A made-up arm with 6 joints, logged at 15 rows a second.
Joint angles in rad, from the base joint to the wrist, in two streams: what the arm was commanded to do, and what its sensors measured. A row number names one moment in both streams.
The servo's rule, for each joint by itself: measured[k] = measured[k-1] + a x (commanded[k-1-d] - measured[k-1]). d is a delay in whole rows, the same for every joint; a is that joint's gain. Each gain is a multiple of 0.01, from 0.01 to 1. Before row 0 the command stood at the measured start. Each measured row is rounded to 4 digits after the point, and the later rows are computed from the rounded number. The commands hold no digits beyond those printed.
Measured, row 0:
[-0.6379, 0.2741, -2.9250, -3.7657, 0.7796, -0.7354]
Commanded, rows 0 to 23:
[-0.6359, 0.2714, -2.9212, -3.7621, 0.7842, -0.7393]
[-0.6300, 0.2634, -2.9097, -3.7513, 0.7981, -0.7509]
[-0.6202, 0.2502, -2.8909, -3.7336, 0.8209, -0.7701]
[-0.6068, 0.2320, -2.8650, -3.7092, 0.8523, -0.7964]
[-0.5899, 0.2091, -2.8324, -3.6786, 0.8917, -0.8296]
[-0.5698, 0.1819, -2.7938, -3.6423, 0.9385, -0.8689]
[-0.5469, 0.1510, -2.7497, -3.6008, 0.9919, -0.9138]
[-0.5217, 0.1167, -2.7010, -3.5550, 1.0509, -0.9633]
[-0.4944, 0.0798, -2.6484, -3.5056, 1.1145, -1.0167]
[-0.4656, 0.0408, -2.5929, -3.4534, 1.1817, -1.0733]
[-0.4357, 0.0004, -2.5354, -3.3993, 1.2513, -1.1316]
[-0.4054, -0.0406, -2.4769, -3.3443, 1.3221, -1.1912]
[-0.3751, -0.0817, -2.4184, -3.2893, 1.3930, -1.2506]
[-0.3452, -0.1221, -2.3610, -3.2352, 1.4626, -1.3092]
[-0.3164, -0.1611, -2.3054, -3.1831, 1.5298, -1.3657]
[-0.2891, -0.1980, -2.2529, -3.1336, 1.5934, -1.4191]
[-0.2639, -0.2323, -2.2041, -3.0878, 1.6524, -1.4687]
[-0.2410, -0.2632, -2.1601, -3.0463, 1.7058, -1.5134]
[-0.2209, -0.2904, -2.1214, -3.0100, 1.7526, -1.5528]
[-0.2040, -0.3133, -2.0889, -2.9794, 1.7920, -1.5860]
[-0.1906, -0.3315, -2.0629, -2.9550, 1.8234, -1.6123]
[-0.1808, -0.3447, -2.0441, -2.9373, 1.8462, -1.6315]
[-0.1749, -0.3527, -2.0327, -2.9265, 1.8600, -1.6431]
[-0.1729, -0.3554, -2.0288, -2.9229, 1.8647, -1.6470]
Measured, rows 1 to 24:
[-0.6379, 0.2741, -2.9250, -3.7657, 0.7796, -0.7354]
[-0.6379, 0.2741, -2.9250, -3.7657, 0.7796, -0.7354]
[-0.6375, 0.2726, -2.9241, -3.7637, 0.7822, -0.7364]
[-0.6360, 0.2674, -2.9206, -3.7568, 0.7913, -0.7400]
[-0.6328, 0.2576, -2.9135, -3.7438, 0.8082, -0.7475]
[-0.6276, 0.2430, -2.9019, -3.7244, 0.8333, -0.7597]
[-0.6201, 0.2237, -2.8852, -3.6988, 0.8666, -0.7772]
[-0.6100, 0.1999, -2.8633, -3.6672, 0.9076, -0.8001]
[-0.5974, 0.1720, -2.8360, -3.6300, 0.9557, -0.8285]
[-0.5823, 0.1405, -2.8036, -3.5880, 1.0100, -0.8622]
[-0.5647, 0.1059, -2.7664, -3.5419, 1.0696, -0.9008]
[-0.5449, 0.0688, -2.7248, -3.4923, 1.1335, -0.9439]
[-0.5231, 0.0298, -2.6793, -3.4402, 1.2006, -0.9908]
[-0.4996, -0.0103, -2.6307, -3.3865, 1.2699, -1.0409]
[-0.4747, -0.0510, -2.5797, -3.3321, 1.3401, -1.0933]
[-0.4488, -0.0915, -2.5272, -3.2778, 1.4099, -1.1473]
[-0.4223, -0.1312, -2.4740, -3.2248, 1.4782, -1.2019]
[-0.3957, -0.1693, -2.4209, -3.1737, 1.5439, -1.2562]
[-0.3693, -0.2052, -2.3689, -3.1256, 1.6057, -1.3093]
[-0.3436, -0.2383, -2.3188, -3.0812, 1.6628, -1.3603]
[-0.3191, -0.2680, -2.2714, -3.0413, 1.7140, -1.4084]
[-0.2961, -0.2938, -2.2276, -3.0066, 1.7585, -1.4528]
[-0.2750, -0.3153, -2.1881, -2.9777, 1.7955, -1.4927]
[-0.2562, -0.3321, -2.1535, -2.9551, 1.8244, -1.5274]
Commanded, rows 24 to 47:
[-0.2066, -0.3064, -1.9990, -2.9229, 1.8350, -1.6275]
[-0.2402, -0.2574, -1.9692, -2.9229, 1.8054, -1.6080]
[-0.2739, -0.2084, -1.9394, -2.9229, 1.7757, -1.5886]
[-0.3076, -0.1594, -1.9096, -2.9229, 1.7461, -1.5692]
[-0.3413, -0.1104, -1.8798, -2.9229, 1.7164, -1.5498]
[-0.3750, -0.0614, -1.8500, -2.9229, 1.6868, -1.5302]
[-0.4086, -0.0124, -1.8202, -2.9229, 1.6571, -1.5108]
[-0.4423, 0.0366, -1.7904, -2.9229, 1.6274, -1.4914]
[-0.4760, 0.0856, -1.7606, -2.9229, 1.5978, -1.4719]
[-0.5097, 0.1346, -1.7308, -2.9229, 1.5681, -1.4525]
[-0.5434, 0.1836, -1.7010, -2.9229, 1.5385, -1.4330]
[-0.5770, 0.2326, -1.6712, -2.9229, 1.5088, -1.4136]
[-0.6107, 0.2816, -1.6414, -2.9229, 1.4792, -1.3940]
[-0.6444, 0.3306, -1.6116, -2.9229, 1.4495, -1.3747]
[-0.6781, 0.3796, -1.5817, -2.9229, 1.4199, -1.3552]
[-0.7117, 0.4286, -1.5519, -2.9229, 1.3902, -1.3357]
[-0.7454, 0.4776, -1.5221, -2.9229, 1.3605, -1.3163]
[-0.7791, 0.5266, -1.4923, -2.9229, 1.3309, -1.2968]
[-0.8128, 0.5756, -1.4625, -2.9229, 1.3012, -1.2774]
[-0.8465, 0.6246, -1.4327, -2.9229, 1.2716, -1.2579]
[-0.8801, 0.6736, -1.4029, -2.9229, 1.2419, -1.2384]
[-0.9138, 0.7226, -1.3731, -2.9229, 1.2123, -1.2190]
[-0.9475, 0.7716, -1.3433, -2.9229, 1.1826, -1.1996]
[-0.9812, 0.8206, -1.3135, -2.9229, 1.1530, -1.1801]
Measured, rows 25 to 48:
[-0.2399, -0.3438, -2.1245, -2.9391, 1.8447, -1.5563]
[-0.2265, -0.3504, -2.1015, -2.9300, 1.8561, -1.5790]
[-0.2225, -0.3253, -2.0769, -2.9260, 1.8441, -1.5911]
[-0.2260, -0.2866, -2.0511, -2.9243, 1.8220, -1.5953]
[-0.2356, -0.2420, -2.0243, -2.9235, 1.7956, -1.5936]
[-0.2500, -0.1949, -1.9968, -2.9232, 1.7674, -1.5875]
[-0.2683, -0.1467, -1.9687, -2.9230, 1.7383, -1.5781]
[-0.2896, -0.0981, -1.9402, -2.9229, 1.7089, -1.5661]
[-0.3134, -0.0493, -1.9114, -2.9229, 1.6794, -1.5523]
[-0.3392, -0.0003, -1.8824, -2.9229, 1.6498, -1.5371]
[-0.3666, 0.0487, -1.8532, -2.9229, 1.6202, -1.5208]
[-0.3952, 0.0977, -1.8238, -2.9229, 1.5905, -1.5037]
[-0.4248, 0.1467, -1.7943, -2.9229, 1.5609, -1.4860]
[-0.4552, 0.1957, -1.7648, -2.9229, 1.5312, -1.4679]
[-0.4863, 0.2447, -1.7352, -2.9229, 1.5016, -1.4494]
[-0.5179, 0.2937, -1.7055, -2.9229, 1.4719, -1.4307]
[-0.5499, 0.3427, -1.6758, -2.9229, 1.4423, -1.4118]
[-0.5823, 0.3917, -1.6461, -2.9229, 1.4126, -1.3928]
[-0.6149, 0.4407, -1.6163, -2.9229, 1.3829, -1.3737]
[-0.6477, 0.4897, -1.5865, -2.9229, 1.3533, -1.3545]
[-0.6807, 0.5387, -1.5567, -2.9229, 1.3236, -1.3352]
[-0.7139, 0.5877, -1.5269, -2.9229, 1.2940, -1.3159]
[-0.7471, 0.6367, -1.4971, -2.9229, 1.2643, -1.2965]
[-0.7804, 0.6857, -1.4673, -2.9229, 1.2347, -1.2771]

